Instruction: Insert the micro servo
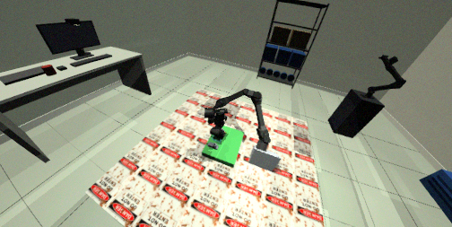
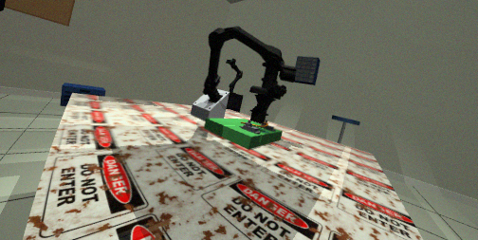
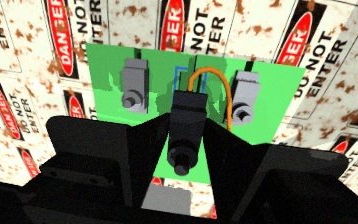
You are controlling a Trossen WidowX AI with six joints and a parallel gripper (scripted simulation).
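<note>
Now: the green deck 100 mm below my gripper tip and 100 mm behind it.
</note>
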